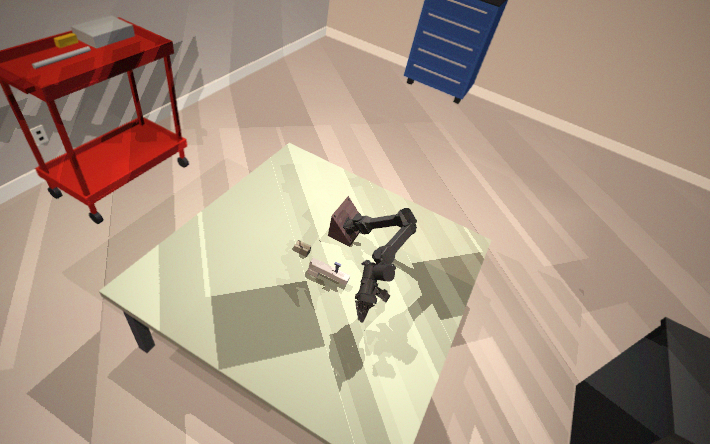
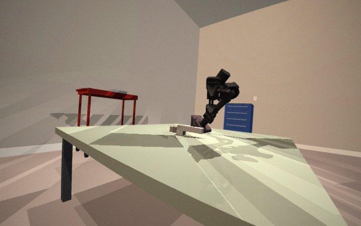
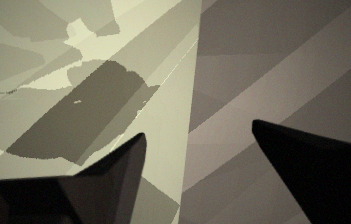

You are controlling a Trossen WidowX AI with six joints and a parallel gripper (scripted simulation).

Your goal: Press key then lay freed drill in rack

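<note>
The small dark key is 26 cm behind my gripper tip, 18 cm to the right of it and 10 cm below it. Also, from my gripper tip: drill (27 cm behind, 24 cm to the right, 15 cm below); rack (38 cm to the right, 35 cm behind, 18 cm below).
</note>
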